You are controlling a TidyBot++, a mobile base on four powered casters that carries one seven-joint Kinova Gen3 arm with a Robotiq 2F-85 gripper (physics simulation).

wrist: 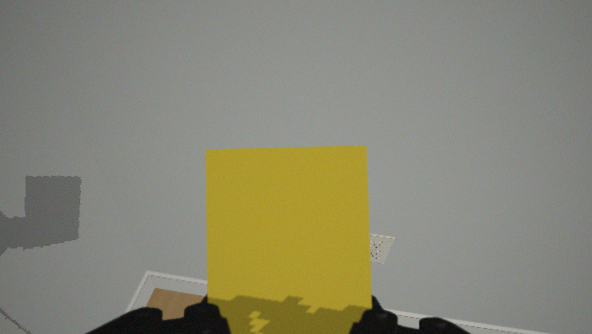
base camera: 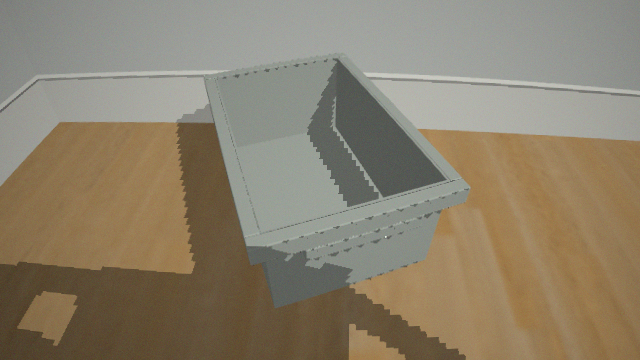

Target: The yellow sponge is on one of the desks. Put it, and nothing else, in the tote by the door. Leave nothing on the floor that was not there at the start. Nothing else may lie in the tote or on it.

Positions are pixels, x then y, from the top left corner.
Scene:
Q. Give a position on a yellow sponge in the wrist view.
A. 288,237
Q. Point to a grey tote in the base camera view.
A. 332,185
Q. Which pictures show my gripper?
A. The wrist view only.

